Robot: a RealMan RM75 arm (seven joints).
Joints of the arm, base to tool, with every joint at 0 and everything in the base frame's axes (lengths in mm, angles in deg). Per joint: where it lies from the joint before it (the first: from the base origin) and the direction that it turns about. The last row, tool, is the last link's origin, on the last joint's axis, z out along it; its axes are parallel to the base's.
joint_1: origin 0 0 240.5 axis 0 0 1
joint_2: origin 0 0 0 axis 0 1 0
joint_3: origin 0 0 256 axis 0 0 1
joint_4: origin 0 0 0 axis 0 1 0
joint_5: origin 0 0 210 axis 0 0 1
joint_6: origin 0 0 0 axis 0 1 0
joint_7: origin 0 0 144 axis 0 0 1
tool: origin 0 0 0
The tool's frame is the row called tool.
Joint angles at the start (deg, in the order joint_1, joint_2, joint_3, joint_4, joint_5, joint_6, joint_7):
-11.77 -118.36 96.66 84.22 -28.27 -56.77 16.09
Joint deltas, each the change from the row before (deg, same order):
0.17 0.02 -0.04 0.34 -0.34 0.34 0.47
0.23 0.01 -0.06 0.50 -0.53 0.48 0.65
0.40 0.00 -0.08 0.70 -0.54 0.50 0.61
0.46 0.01 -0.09 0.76 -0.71 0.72 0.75
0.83 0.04 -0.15 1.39 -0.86 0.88 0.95
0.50 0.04 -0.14 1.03 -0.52 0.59 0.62
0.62 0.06 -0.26 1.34 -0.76 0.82 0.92
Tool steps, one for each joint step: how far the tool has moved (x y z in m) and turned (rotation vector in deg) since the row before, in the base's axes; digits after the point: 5 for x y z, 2 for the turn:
0.00146 0.00040 0.00086 0.23 -0.22 -0.61
0.00237 0.00059 0.00116 0.33 -0.39 -0.86
0.00242 0.00019 0.00167 0.47 -0.47 -0.83
0.00285 0.00040 0.00198 0.63 -0.60 -1.02
0.00397 -0.00001 0.00388 1.03 -0.74 -1.39
0.00323 0.00037 0.00322 0.80 -0.44 -1.04
0.00439 0.00072 0.00467 1.12 -0.58 -1.45

